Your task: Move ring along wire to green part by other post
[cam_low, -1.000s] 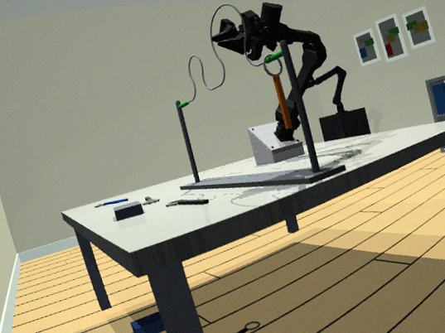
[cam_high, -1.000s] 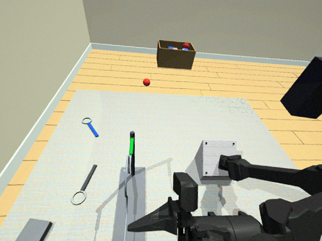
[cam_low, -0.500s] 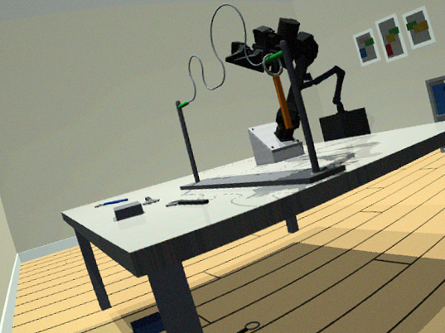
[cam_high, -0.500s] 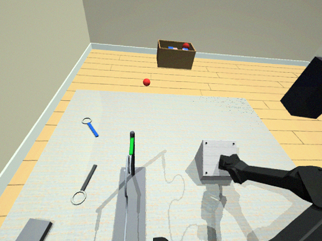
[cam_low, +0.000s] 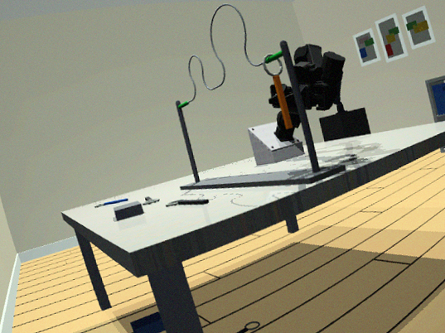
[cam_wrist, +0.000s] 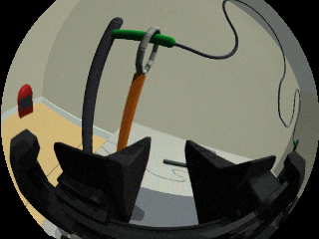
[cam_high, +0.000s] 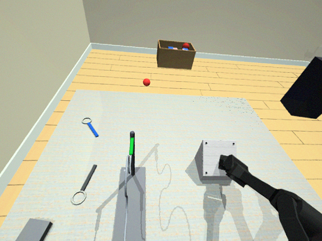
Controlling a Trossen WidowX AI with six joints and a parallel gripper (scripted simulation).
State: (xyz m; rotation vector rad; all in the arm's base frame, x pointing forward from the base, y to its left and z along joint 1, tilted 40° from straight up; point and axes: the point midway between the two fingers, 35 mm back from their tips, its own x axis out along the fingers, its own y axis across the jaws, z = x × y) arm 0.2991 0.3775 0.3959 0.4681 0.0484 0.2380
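My gripper tip is now 10 mm short of the orange-handled ring, 50 mm to the right of it and 30 mm below it. The rest, counted from my gripper tip: blue-handled ring (400 mm ahead, 740 mm to the right, 180 mm below); block (370 mm ahead, 210 mm to the right, 170 mm below); dark-handled ring (280 mm ahead, 400 mm to the right, 180 mm below).
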